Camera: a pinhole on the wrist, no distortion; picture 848 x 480 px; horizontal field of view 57.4 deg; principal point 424.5 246.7 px. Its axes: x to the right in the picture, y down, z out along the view. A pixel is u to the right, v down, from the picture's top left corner.
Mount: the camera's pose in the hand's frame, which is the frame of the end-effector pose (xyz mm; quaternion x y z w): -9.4 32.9 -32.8 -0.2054 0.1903 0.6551 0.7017
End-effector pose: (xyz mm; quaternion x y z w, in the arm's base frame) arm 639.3 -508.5 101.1 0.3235 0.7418 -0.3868 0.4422
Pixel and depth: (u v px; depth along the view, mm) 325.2 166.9 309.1
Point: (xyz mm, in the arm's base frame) 868.0 -640.6 -40.8
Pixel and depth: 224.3 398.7 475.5
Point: 1015.3 -800.4 14.5
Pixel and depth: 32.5 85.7 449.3
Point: 867.8 -866.6 -128.2
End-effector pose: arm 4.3 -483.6 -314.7 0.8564 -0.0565 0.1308 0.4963
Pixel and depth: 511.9 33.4 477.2
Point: 107.6 -942.5 -170.1
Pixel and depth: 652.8 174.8 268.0
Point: -5.5 -735.4 -178.7
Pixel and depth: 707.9 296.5 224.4
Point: -45.4 -692.9 -186.2
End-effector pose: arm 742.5 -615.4 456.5 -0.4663 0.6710 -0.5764 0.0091
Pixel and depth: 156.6 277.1 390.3
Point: 884.5 -887.8 213.1
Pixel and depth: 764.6 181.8 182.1
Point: 658.1 -702.0 281.7
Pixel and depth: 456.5 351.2 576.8
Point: 805.9 -931.7 -23.2
